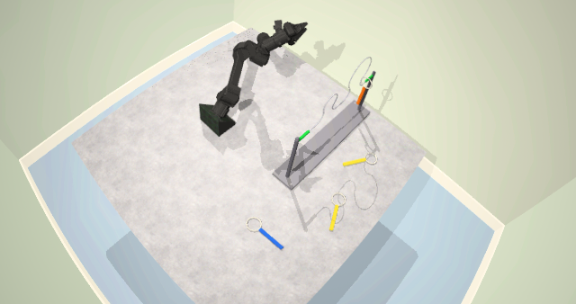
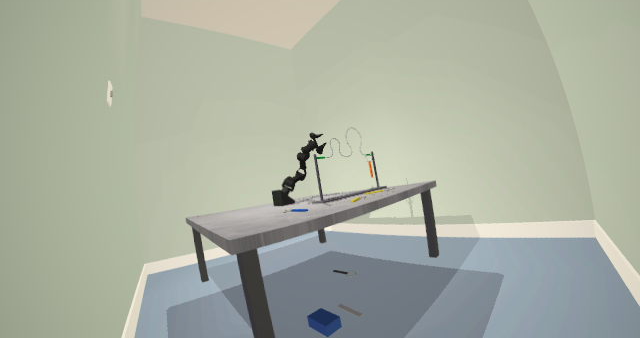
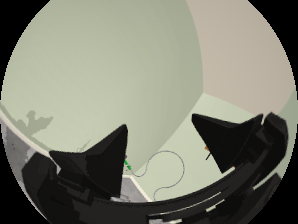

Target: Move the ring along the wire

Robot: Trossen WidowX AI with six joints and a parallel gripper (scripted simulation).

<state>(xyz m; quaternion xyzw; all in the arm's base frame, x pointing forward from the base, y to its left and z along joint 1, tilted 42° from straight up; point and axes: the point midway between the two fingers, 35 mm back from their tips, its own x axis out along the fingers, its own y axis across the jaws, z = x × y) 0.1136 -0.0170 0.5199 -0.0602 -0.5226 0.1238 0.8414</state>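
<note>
Now: the orange-handled ring 30 cm ahead of my gripper tip, 11 cm to the left of it and 27 cm below it. Round my gripper tip: blue-handled ring: 30 cm ahead, 66 cm to the right, 46 cm below; then blue box: 48 cm ahead, 74 cm to the right, 94 cm below.
</note>
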